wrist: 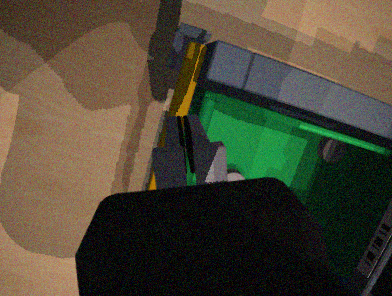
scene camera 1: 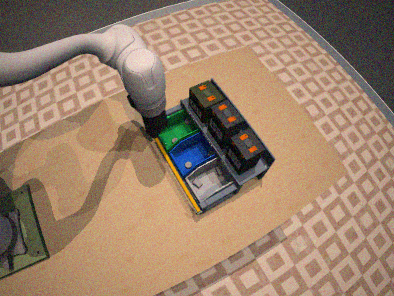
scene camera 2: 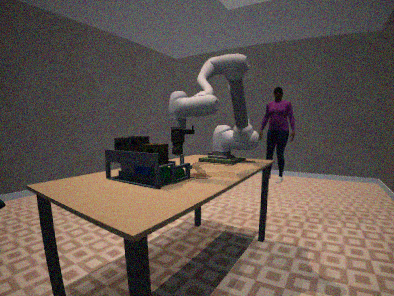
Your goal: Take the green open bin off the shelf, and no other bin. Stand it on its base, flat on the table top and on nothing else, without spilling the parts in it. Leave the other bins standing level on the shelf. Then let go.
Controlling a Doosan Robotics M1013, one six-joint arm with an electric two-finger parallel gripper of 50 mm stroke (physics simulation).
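Places are measured from the arm's base along level axes (x ahead, y right, z down), in millimetres.
Where they show: gripper, fingertip midpoint: (wrist: 183, 133) (scene camera 1: 154, 132); arm's base, link origin: (scene camera 1: 5, 237) (scene camera 2: 221, 157).
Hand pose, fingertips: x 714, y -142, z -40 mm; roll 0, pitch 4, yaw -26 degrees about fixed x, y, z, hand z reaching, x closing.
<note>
Each offset is from my fingertips to the top centre of the thing. "*": to the spot under its first point. Level surfaces: height alone.
The green open bin @[dx +98, dy +16, dz -16 mm] (scene camera 1: 175, 129) (scene camera 2: 172, 174) (wrist: 260, 145) sits in the lower row of the shelf (scene camera 1: 252, 174) (scene camera 2: 132, 159) (wrist: 230, 67), at the end near the arm. A pale round part @[dx +64, dy +37, dz +46 mm] (scene camera 1: 174, 140) (wrist: 235, 176) lies near its front, and a darker round part @[dx +142, dy -21, dz +46 mm] (wrist: 331, 149) lies farther back. My gripper (scene camera 1: 154, 134) (scene camera 2: 177, 152) (wrist: 183, 133) is shut with nothing between the fingers. In the wrist view its fingertips show over the bin's front edge, beside the yellow front strip (scene camera 1: 177, 175) (wrist: 187, 90). Whether they touch the bin cannot be told.
The blue bin @[dx +109, dy +127, dz -16 mm] (scene camera 1: 192, 156) stands beside the green one, then the grey bin @[dx +119, dy +239, dz -16 mm] (scene camera 1: 207, 181). Dark bins with orange marks @[dx +196, dy +6, dz -134 mm] (scene camera 1: 206, 95) @[dx +201, dy +125, dz -169 mm] (scene camera 1: 227, 119) @[* dx +193, dy +253, dz -157 mm] (scene camera 1: 245, 150) stand on the upper level behind. The shelf stands on the table @[dz +65 mm] (scene camera 1: 300, 150) (scene camera 2: 90, 197). A person (scene camera 2: 280, 117) stands beyond it.
</note>
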